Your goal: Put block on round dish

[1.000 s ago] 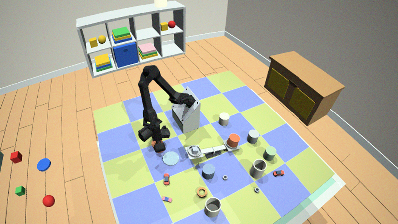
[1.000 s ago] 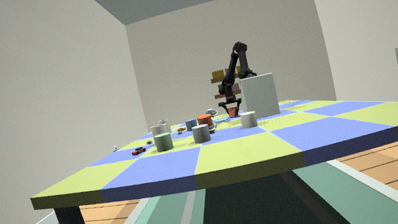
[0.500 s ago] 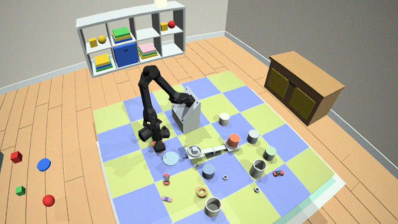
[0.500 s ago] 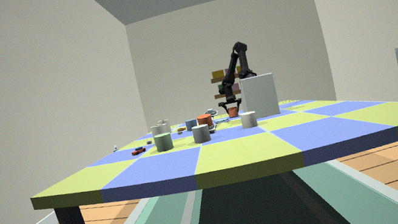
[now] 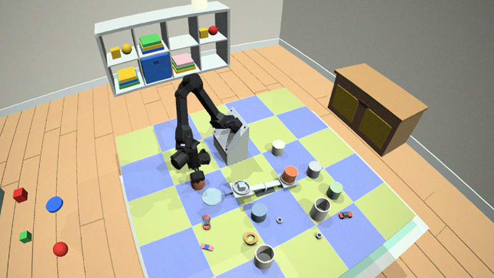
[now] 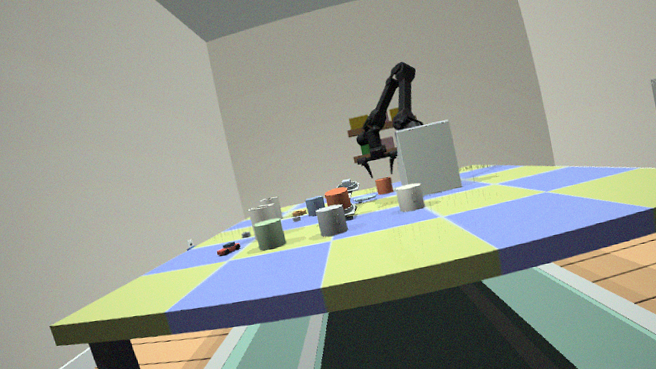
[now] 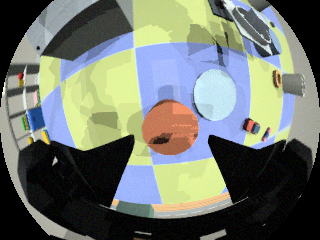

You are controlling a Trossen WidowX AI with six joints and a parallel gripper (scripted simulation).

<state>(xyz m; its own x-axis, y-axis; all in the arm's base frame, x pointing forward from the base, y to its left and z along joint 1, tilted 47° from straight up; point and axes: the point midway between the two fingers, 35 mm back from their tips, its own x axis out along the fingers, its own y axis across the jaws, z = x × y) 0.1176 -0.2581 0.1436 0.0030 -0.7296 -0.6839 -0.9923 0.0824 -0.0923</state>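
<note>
The orange cup is 4 cm below my gripper tip and 1 cm to the right of it. Round my gripper tip: pale blue round dish (10 cm ahead, 7 cm below, 4 cm to the left); blue-grey cylinder (32 cm ahead, 18 cm to the left, 4 cm below); grey cylinder (60 cm to the left, 21 cm ahead, 4 cm below).
</note>
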